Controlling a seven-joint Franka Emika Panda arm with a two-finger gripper.
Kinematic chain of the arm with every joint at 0, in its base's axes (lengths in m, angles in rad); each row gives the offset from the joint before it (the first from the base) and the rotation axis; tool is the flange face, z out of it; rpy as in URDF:
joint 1: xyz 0 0 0.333 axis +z
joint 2: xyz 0 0 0 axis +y
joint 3: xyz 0 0 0.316 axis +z
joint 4: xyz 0.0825 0 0 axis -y
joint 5: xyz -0.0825 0 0.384 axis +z
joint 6: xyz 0 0 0 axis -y
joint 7: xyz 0.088 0 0 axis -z
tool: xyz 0 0 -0.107 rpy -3.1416 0 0
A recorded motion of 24 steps. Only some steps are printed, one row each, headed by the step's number.
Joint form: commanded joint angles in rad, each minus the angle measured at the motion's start. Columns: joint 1, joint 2, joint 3, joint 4, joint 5, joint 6, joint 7.
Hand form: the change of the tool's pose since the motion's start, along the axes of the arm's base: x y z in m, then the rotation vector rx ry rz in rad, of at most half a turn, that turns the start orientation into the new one. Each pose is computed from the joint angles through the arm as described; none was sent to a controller.
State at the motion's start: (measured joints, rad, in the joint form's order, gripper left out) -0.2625 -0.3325 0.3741 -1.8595 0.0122 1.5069 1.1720
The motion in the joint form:
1: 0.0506 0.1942 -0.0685 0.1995 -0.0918 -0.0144 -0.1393
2: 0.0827 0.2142 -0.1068 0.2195 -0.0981 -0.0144 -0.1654
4: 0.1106 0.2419 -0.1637 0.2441 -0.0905 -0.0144 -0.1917
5: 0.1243 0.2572 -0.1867 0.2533 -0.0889 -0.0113 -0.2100
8: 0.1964 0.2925 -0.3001 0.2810 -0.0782 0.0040 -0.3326
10: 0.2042 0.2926 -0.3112 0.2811 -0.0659 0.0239 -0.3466
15: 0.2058 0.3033 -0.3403 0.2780 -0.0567 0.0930 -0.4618
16: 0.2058 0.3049 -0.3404 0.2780 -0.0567 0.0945 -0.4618
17: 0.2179 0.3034 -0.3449 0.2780 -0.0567 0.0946 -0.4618
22: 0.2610 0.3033 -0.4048 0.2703 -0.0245 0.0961 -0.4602
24: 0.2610 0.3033 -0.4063 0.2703 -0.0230 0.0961 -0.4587
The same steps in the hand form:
1: 0.0601 -0.0295 0.0091 -0.0091 0.0088 0.1334
2: 0.0664 -0.0355 0.0095 -0.0043 0.0097 0.1539
4: 0.0758 -0.0523 0.0077 0.0165 0.0133 0.1524
5: 0.0811 -0.0581 0.0045 0.0237 0.0173 0.1619
8: 0.0941 -0.0815 0.0005 0.0487 0.0178 0.2450
10: 0.0962 -0.0819 0.0021 0.0593 -0.0023 0.2579
15: 0.1065 -0.0962 0.0011 0.0609 -0.0498 0.3506
16: 0.1071 -0.0962 0.0003 0.0610 -0.0497 0.3505
17: 0.1068 -0.0921 0.0011 0.0609 -0.0511 0.3582
22: 0.1066 -0.0985 -0.0024 0.0951 -0.0526 0.3393
24: 0.1066 -0.0991 -0.0024 0.0966 -0.0530 0.3363

